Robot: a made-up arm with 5 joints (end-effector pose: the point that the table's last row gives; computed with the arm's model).
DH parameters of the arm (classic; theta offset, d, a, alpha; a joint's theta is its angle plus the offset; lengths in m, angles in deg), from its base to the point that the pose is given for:
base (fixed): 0 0.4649 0.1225 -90
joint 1: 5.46 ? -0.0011 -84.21
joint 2: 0 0.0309 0.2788 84.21
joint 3: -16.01 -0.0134 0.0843 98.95
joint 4: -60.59 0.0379 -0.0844 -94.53
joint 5: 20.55 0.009 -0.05 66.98
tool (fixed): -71.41 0.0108 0 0
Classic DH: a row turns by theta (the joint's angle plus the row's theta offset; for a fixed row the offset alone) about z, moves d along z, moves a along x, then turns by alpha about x.
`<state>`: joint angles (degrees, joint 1 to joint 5).
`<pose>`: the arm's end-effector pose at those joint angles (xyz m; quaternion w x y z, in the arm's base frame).
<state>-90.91 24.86 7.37 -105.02 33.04</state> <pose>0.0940 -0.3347 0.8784 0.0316 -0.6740 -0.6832 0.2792</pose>
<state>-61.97 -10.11 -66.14 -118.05 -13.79</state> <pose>0.0999 -0.1157 0.7862 0.1529 0.6468 0.6069 -0.4359</pose>
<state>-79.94 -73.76 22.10 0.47 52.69</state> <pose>0.0430 0.2099 0.5188 0.7772 -0.2686 -0.1644 -0.5448</pose>
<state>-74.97 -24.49 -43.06 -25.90 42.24</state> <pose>0.0822 0.0352 0.6764 0.7888 0.4936 -0.0201 -0.3658</pose>
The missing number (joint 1, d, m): -0.1315
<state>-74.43 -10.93 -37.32 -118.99 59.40</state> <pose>0.0842 -0.1126 0.8112 0.3844 0.6762 0.6285 -0.0056</pose>
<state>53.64 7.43 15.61 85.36 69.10</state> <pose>0.3080 -0.2076 0.2501 0.4278 -0.5727 0.6906 0.1103</pose>
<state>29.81 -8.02 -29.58 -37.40 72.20</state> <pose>0.4174 -0.0476 0.4031 0.2820 0.0424 0.7873 -0.5466</pose>
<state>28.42 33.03 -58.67 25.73 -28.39</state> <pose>0.2798 -0.1922 0.3010 0.3424 -0.0492 -0.4056 -0.8461</pose>
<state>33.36 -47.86 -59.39 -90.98 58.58</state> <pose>0.3408 0.0359 0.5075 0.1085 0.2256 0.9115 -0.3264</pose>
